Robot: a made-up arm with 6 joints.
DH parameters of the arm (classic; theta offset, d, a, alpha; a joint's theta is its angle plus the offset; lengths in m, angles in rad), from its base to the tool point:
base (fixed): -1.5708 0.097 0 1.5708
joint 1: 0 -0.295 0.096 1.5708
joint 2: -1.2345 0 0.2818 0
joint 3: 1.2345 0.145 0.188 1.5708
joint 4: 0 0.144 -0.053 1.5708
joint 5: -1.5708 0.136 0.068 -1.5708
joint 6: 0 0.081 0.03 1.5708
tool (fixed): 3.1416 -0.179 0 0
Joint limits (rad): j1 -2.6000..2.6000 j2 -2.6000..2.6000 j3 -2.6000..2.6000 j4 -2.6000..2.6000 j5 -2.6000..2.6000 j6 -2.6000..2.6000
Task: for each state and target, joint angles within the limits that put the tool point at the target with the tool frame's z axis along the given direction. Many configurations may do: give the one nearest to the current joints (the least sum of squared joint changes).
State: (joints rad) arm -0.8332 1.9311 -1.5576 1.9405 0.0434 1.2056
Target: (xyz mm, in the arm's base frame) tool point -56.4 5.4 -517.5 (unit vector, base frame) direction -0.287 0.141 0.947
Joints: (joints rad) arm -1.0395 2.5751 -1.6317 2.5333 0.0365 2.0480
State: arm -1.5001 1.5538 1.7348 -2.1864 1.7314 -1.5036
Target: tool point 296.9 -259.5 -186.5 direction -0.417 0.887 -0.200
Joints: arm -0.8419 0.8617 2.4788 -1.7745 1.0422 -1.7542
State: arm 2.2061 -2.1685 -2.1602 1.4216 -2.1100 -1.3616
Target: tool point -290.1 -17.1 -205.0 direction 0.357 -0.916 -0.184
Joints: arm 1.8302 -2.4637 -1.3898 2.1364 -2.2527 -1.0285
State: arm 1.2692 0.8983 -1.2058 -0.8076 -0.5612 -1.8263
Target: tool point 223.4 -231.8 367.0 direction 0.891 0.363 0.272
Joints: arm 1.3209 1.0750 -1.9881 -0.8052 -1.1306 -1.8699
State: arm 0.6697 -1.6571 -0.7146 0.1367 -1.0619 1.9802
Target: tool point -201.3 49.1 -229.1 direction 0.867 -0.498 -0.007
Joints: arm 1.5392 -2.4894 -1.1291 0.4414 -0.1984 2.2442
